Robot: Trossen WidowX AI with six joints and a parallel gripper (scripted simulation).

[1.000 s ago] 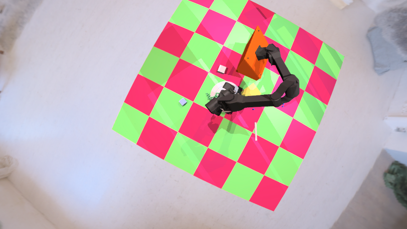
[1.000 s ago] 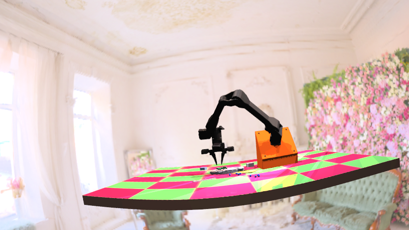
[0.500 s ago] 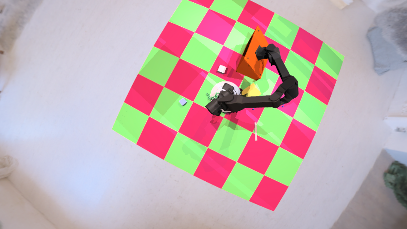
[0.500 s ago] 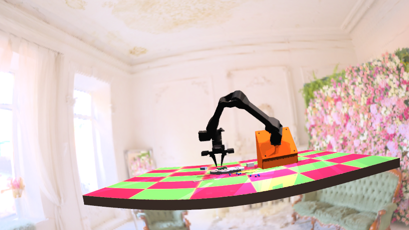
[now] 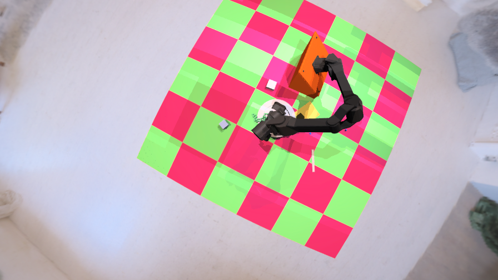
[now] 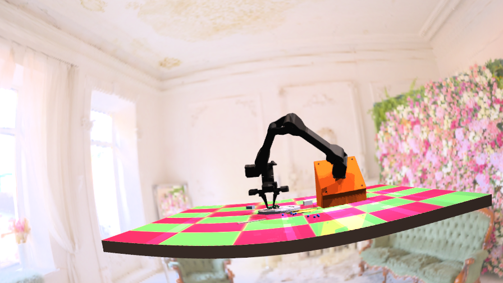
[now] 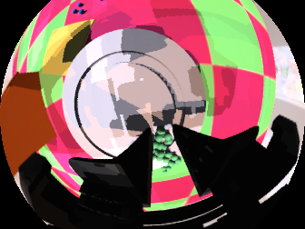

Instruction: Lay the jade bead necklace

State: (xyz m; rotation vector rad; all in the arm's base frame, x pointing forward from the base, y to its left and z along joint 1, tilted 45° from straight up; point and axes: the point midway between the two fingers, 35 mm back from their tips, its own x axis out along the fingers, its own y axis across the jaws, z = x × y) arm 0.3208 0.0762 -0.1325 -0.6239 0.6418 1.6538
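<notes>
Right now my gripper tip is 40 mm past the round bead board, 20 mm to the right of it and 10 mm above it. From my gripper tip the other things lie so: pale blue cube 200 mm to the right, 130 mm ahead, 10 mm below; white cube 180 mm behind, 100 mm to the right; yellow patch 150 mm behind, 140 mm to the left, 10 mm below.
</notes>
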